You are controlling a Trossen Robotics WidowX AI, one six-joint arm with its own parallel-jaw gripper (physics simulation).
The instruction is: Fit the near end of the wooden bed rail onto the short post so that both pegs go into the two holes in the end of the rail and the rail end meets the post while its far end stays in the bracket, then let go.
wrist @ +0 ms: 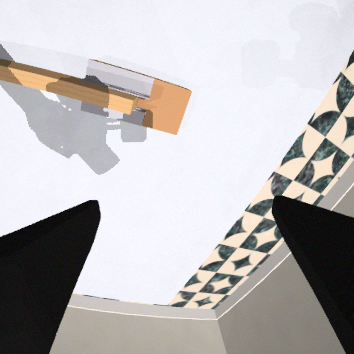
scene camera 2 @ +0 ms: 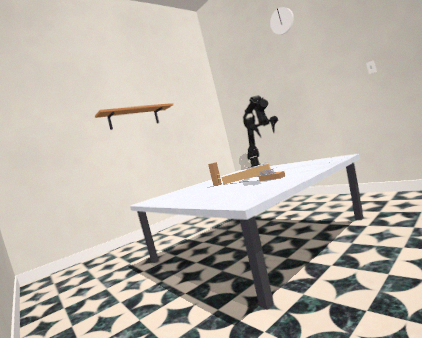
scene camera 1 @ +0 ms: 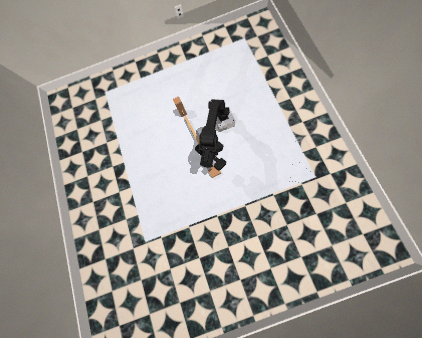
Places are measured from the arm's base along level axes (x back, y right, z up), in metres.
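Pixels of known places: gripper, fingertip midpoint: (wrist: 187,206) (scene camera 2: 267,135); arm's base at its link origin: (scene camera 2: 255,165) (scene camera 1: 223,116).
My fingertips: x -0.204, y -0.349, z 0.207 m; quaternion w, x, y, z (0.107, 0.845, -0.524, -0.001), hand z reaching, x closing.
Note:
For each thing: its top centre in the pictures, then the offset to it from my fingertips. "spot": a spot on its surface instead. Level surfaces: height alone.
- upright wooden post at a spot on its surface: (scene camera 2: 215,174) spot: dz -0.198, dx -0.091, dy +0.512 m
- low orange-brown short post at a spot on its surface: (wrist: 171,106) (scene camera 1: 215,172) spot: dz -0.252, dx +0.009, dy -0.019 m
- white table at its surface level: dz -0.287 m
The wooden rail (scene camera 1: 190,127) (scene camera 2: 245,174) (wrist: 60,86) slopes up from beside the upright wooden post (scene camera 1: 179,106) (scene camera 2: 215,174). Its raised near end is by the low orange-brown short post (scene camera 1: 215,172) (scene camera 2: 272,176) (wrist: 171,106), between grey side walls. In the wrist view a narrow gap shows between the rail end and the short post's wide face; pegs and holes cannot be made out clearly. The bracket at the far end is too small to tell. My gripper (scene camera 2: 266,133) (wrist: 187,206) is open and empty, high above the table and apart from the rail.
The white table (scene camera 1: 165,210) (scene camera 2: 200,200) (wrist: 175,170) carries the rail and posts. The black arm (scene camera 1: 212,122) (scene camera 2: 251,135) rises beside the rail, with a pale grey block (scene camera 1: 226,123) near its base. A wall shelf (scene camera 2: 135,110) is at the left in scene camera 2.

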